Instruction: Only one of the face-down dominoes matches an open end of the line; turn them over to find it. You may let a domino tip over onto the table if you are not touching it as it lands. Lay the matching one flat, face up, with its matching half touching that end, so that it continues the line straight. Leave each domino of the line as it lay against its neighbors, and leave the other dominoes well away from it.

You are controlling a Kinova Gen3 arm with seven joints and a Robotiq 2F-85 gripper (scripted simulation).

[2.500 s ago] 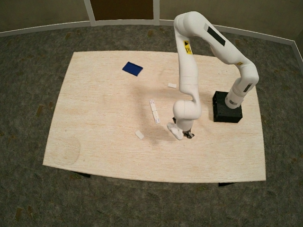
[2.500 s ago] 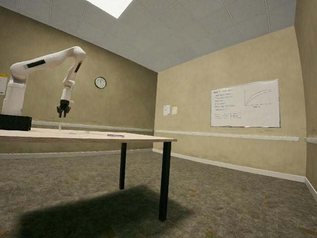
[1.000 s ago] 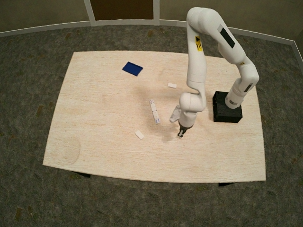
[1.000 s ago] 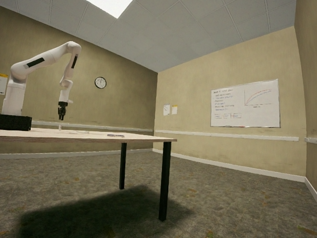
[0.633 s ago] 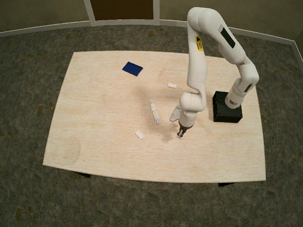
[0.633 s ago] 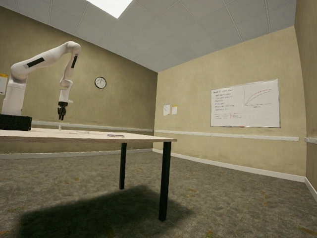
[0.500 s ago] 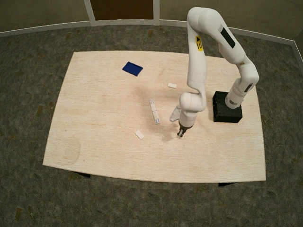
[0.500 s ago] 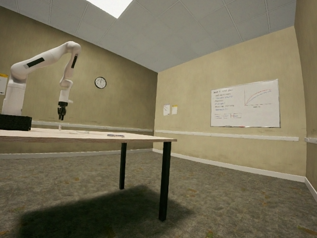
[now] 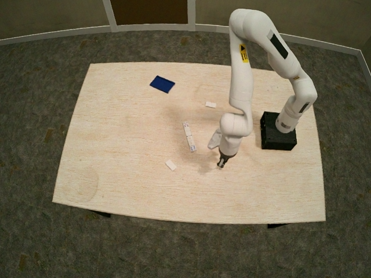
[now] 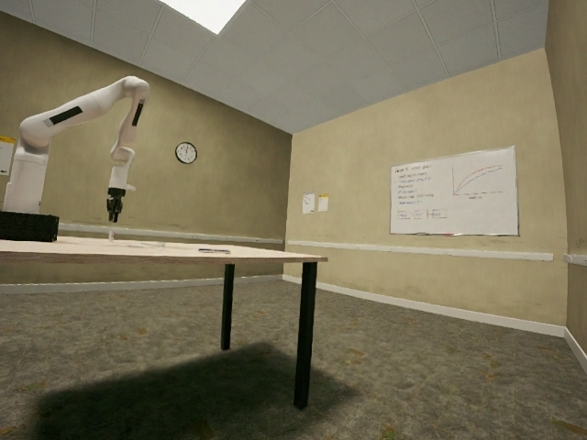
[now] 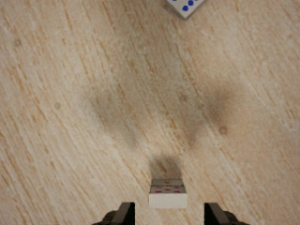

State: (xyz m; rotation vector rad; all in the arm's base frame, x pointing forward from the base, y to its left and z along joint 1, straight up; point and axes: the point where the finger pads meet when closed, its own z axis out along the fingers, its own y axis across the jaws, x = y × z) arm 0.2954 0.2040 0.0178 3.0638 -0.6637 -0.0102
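Now: hand 9 cm above the white domino.
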